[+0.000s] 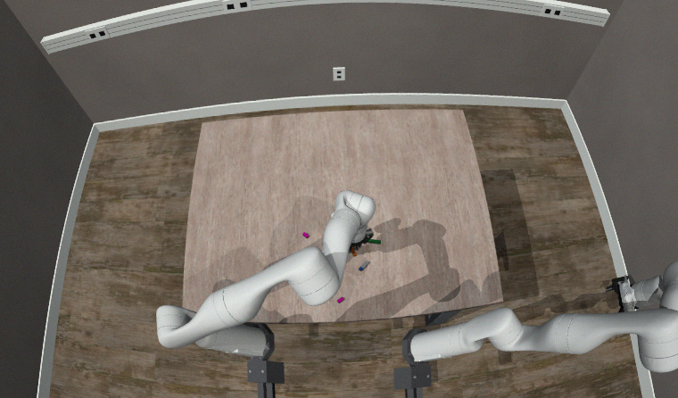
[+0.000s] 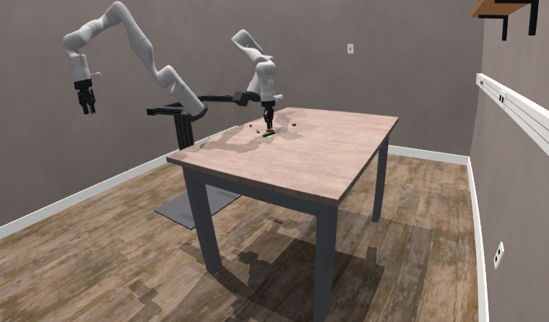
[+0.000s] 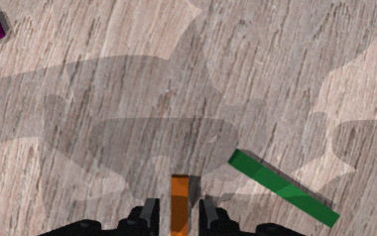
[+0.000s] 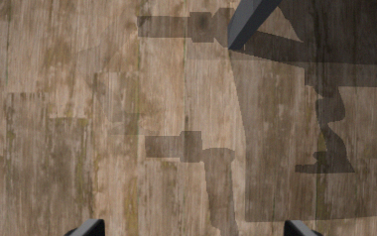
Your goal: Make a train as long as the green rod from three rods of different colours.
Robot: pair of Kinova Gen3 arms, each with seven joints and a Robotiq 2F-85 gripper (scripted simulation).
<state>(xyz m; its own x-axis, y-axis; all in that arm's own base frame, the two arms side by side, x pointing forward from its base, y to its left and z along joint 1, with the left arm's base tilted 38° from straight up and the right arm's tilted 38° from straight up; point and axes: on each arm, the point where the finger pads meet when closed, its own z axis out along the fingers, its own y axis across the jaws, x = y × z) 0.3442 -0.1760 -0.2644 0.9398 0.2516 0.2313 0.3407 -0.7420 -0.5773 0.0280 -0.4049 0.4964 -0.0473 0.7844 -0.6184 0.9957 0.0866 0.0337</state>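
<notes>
Now: the orange rod 3 cm below my left hand. From my left hand the other things lie so: grey rod 5 cm behind, 4 cm to the right, 3 cm below; blue rod 7 cm behind, 3 cm to the right, 3 cm below; green rod 6 cm to the right, 4 cm ahead, 3 cm below.
</notes>
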